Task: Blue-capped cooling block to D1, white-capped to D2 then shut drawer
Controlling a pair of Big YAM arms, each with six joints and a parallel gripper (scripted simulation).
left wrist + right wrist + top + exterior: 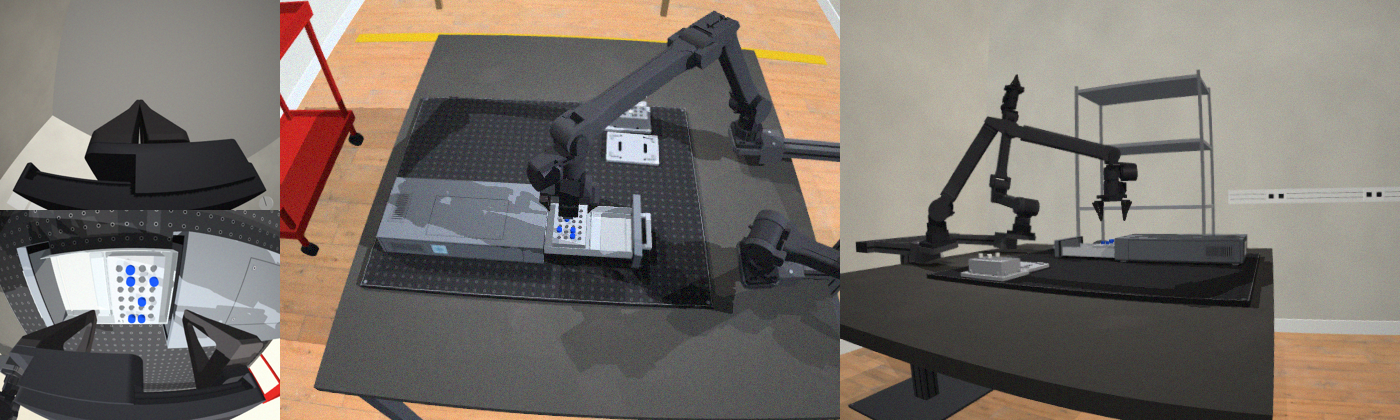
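Note:
The cooler COLD is 10 cm ahead of my right hand, 1 cm to the right of it and 10 cm below it. The rest, counted from my right hand: slot D1: 15 cm behind, 37 cm to the right, 14 cm below; then slot D2: 12 cm behind, 50 cm to the right, 14 cm below; then perforated deck: 10 cm ahead, 18 cm to the right, 15 cm below.

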